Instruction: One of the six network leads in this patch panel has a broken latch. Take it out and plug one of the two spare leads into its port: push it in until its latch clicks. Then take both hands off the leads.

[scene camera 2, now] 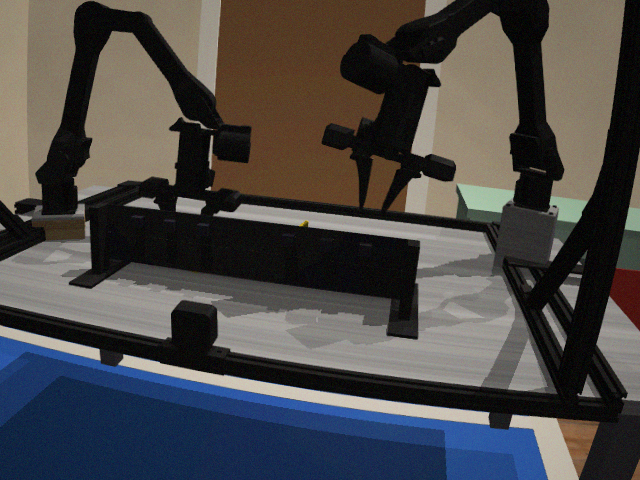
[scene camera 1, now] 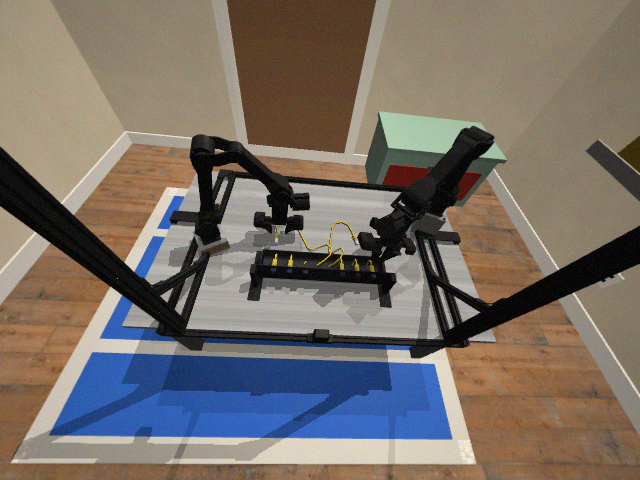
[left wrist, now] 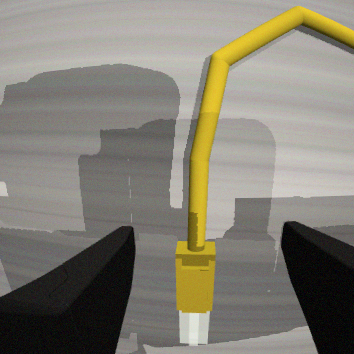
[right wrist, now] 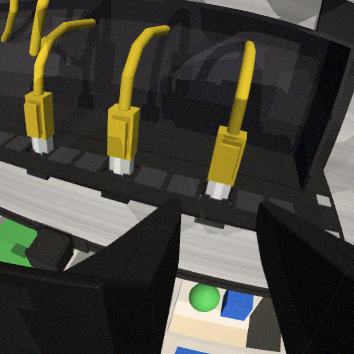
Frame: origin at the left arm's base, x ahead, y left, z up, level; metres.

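Where they show: left gripper, between the fingertips: [scene camera 1: 278, 233] [left wrist: 209, 236]; right gripper, between the fingertips: [scene camera 2: 371, 212] [scene camera 1: 375, 261] [right wrist: 219, 212]; left arm's base, origin of its link: [scene camera 2: 59, 210] [scene camera 1: 210, 236]; right arm's base, origin of its link: [scene camera 2: 532, 206] [scene camera 1: 434, 209].
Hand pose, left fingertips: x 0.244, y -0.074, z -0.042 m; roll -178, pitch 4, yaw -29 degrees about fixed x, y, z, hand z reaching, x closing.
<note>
Things, the pixels of their top centre, and the offset from my left fingertips. "spot": a spot on its surface instead.
- black patch panel, centre of its top: [scene camera 2: 251, 216] [scene camera 1: 324, 263] dx +0.049, dy -0.261, dz +0.107 m
- loose lead end, a spot on its surface: [scene camera 1: 355, 239] spot: dx +0.268, dy -0.181, dz +0.007 m
- small black box, a spot on its surface: [scene camera 2: 193, 325] [scene camera 1: 322, 338] spot: dx -0.071, dy -0.452, dz +0.035 m
The black patch panel [scene camera 1: 325, 279] [scene camera 2: 248, 253] stands mid-table. Yellow leads stand in it: two at its left, three at its right [right wrist: 39, 117] [right wrist: 122, 132] [right wrist: 229, 156]. The third port from the left shows no plug body in scene camera 1. My left gripper [scene camera 1: 278, 227] [left wrist: 209, 236] is open above one loose lead [scene camera 1: 276, 233] [left wrist: 195, 285], whose plug lies on the table between the spread fingers, untouched. Another loose lead end [scene camera 1: 355, 239] lies behind the panel. My right gripper [scene camera 1: 389, 255] [scene camera 2: 372, 209] [right wrist: 219, 212] is open and empty near the panel's right end. Latch details are unclear.
Yellow cables [scene camera 1: 314, 249] curl behind the panel. Black frame beams edge the table, with a small black box [scene camera 1: 321, 335] [scene camera 2: 193, 325] on the front beam. A green cabinet [scene camera 1: 429, 136] stands behind at the right. A green ball [right wrist: 204, 297] and blue block [right wrist: 237, 305] show beyond the table.
</note>
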